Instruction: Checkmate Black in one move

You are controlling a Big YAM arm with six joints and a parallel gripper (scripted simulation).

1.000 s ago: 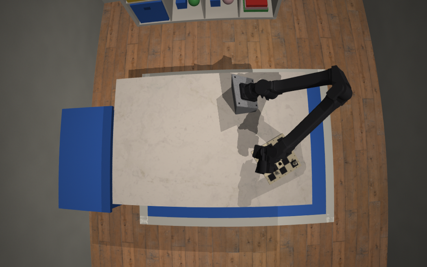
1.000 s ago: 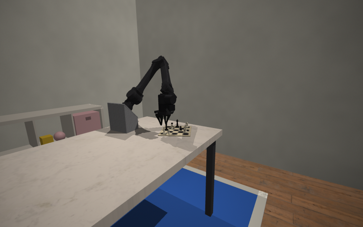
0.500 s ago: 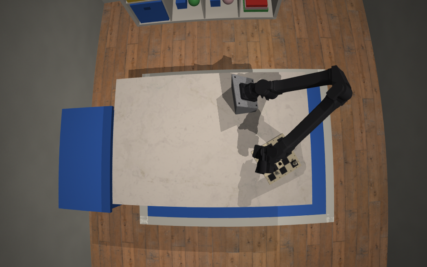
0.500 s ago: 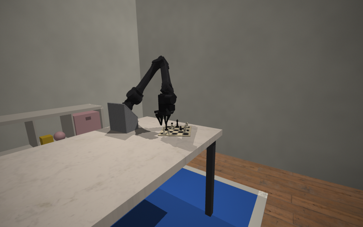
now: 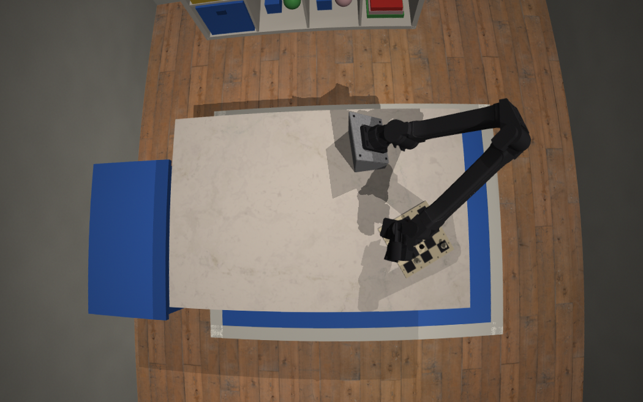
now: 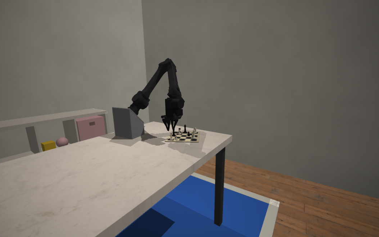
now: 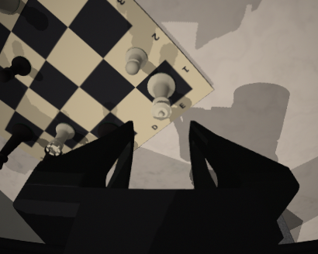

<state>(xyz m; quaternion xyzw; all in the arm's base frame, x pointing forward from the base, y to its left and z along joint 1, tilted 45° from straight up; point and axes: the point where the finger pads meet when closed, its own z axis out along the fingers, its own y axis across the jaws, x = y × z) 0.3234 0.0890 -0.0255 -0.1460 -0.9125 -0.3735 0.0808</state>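
Right now my hand is 4 cm above the white rook. Also, from my hand: white pawn (4 cm ahead, 1 cm to the left, 6 cm below); then black pawn (7 cm ahead, 11 cm to the left, 6 cm below); then small chessboard (4 cm ahead, 10 cm to the left, 7 cm below).
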